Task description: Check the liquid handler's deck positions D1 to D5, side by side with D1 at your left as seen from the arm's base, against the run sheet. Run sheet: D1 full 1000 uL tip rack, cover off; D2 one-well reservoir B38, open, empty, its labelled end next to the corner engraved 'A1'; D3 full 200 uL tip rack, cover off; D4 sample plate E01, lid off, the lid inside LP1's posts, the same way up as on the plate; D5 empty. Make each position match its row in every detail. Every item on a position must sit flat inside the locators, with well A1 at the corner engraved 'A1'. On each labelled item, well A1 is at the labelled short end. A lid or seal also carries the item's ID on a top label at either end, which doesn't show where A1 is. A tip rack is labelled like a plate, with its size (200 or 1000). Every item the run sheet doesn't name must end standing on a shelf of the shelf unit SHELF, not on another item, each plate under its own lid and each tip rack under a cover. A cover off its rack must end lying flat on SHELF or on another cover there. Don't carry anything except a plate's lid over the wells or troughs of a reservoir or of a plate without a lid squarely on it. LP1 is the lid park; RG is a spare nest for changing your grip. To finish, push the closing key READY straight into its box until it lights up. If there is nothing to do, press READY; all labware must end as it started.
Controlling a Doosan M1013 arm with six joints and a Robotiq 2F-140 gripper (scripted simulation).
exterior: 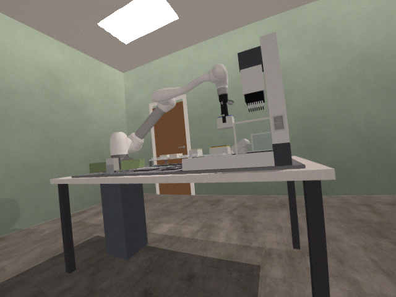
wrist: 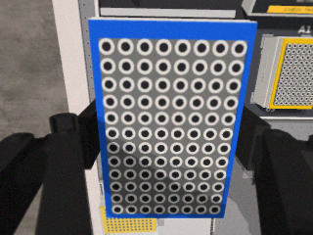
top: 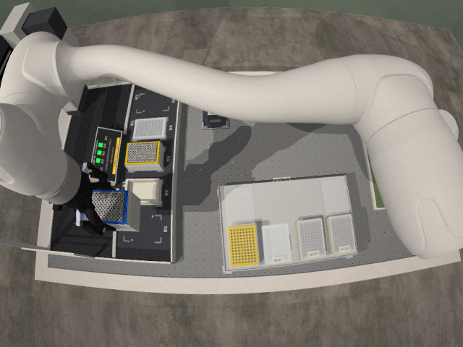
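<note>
Now: the cream one-well reservoir 120 mm to the right of my hand and 270 mm below it. From my hand the other things lie so: yellow-rimmed tip rack (10 mm ahead, 240 mm to the right, 240 mm below); white sample plate (10 mm ahead, 370 mm to the right, 280 mm below); blue-rimmed tip rack (10 mm ahead, 10 mm to the left).
</note>
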